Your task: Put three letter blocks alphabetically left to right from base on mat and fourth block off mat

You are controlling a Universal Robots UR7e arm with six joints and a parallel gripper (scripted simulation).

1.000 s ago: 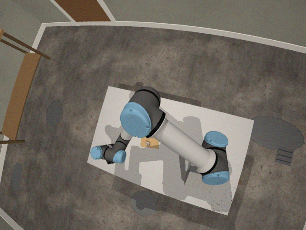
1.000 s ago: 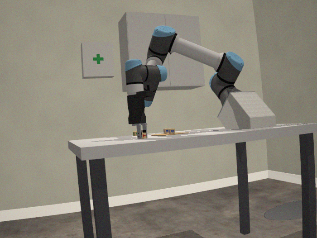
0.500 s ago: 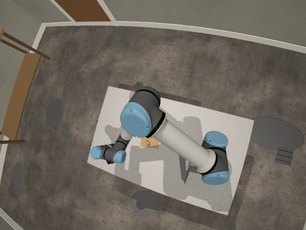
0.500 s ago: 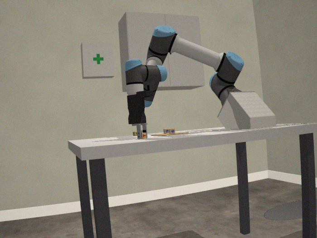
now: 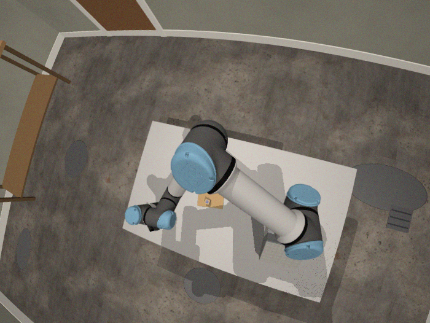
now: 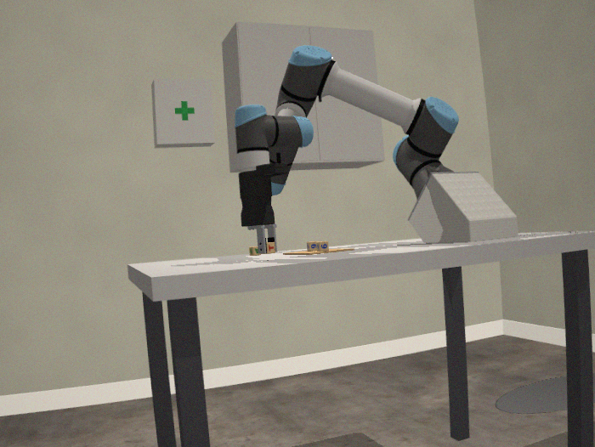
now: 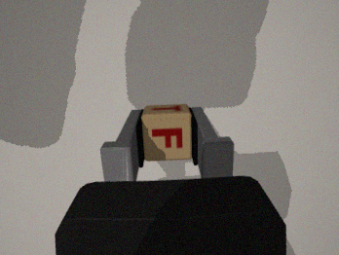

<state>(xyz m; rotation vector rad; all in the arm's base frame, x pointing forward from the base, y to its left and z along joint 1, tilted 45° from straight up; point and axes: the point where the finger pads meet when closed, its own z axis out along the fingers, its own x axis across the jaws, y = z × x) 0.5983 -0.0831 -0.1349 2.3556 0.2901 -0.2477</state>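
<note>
My gripper is now 220 mm past the tan mat, 120 mm to the left of it and 30 mm above it. The rest, counted from my hand: red-marked block (10 mm below).
</note>
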